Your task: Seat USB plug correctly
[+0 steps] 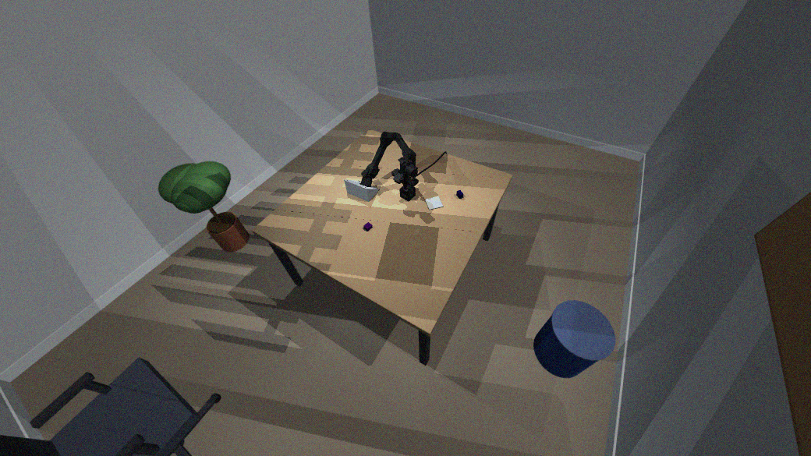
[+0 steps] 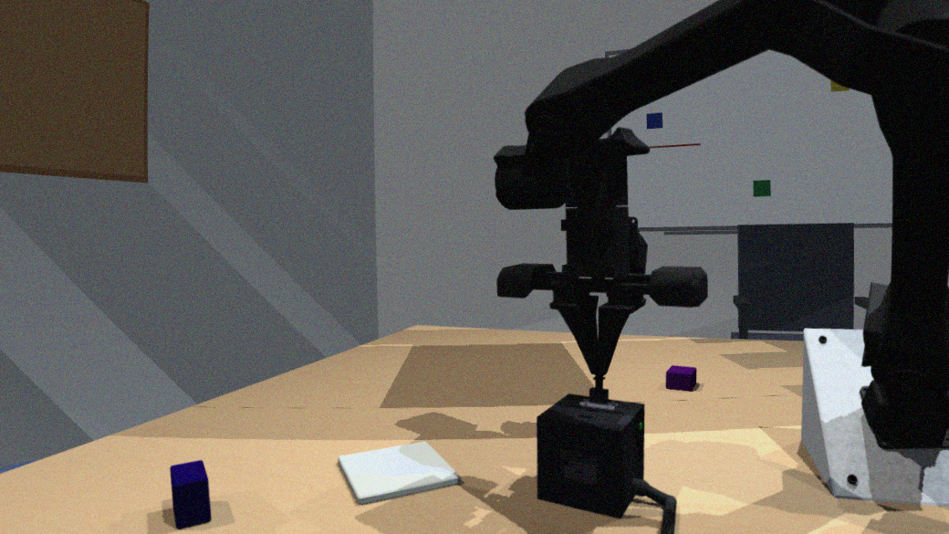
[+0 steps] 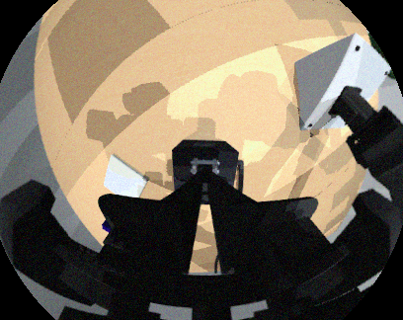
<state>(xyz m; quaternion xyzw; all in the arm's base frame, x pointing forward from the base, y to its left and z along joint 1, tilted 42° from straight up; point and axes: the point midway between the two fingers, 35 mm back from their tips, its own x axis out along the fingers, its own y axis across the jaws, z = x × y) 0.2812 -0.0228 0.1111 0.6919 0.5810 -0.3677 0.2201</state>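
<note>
Right now my gripper tip is 1 cm above the USB plug. Also, from my gripper tip: dark blue block: 33 cm ahead, 16 cm to the left, 8 cm below; flat pad: 20 cm ahead, 3 cm to the left, 10 cm below; USB socket: 3 cm below.
</note>
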